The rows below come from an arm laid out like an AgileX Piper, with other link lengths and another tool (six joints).
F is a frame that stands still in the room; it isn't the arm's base.
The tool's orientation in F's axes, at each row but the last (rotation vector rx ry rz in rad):
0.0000 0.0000 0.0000
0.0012 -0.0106 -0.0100
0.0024 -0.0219 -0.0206
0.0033 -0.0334 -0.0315
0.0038 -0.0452 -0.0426
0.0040 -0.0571 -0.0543
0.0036 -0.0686 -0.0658
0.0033 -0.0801 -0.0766
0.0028 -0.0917 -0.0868
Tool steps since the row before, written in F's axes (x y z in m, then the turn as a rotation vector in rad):
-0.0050 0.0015 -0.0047 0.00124 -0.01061 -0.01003
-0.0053 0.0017 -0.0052 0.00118 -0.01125 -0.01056
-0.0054 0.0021 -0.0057 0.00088 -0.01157 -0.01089
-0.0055 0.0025 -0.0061 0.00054 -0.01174 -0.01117
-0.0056 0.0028 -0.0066 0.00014 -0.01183 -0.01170
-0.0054 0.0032 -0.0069 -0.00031 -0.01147 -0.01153
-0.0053 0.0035 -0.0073 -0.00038 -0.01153 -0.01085
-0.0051 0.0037 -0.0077 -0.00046 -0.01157 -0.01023
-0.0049 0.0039 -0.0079 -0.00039 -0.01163 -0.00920
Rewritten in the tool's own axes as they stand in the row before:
-0.0050 0.0015 -0.0047 0.00124 -0.01061 -0.01003
-0.0054 0.0016 -0.0051 0.00118 -0.01125 -0.01056
-0.0056 0.0020 -0.0056 0.00088 -0.01158 -0.01088
-0.0058 0.0023 -0.0059 0.00054 -0.01176 -0.01115
-0.0060 0.0025 -0.0063 0.00012 -0.01187 -0.01166
-0.0060 0.0029 -0.0066 -0.00034 -0.01153 -0.01147
-0.0060 0.0031 -0.0069 -0.00036 -0.01159 -0.01078
-0.0060 0.0033 -0.0073 -0.00039 -0.01164 -0.01016
-0.0059 0.0034 -0.0074 -0.00022 -0.01168 -0.00914

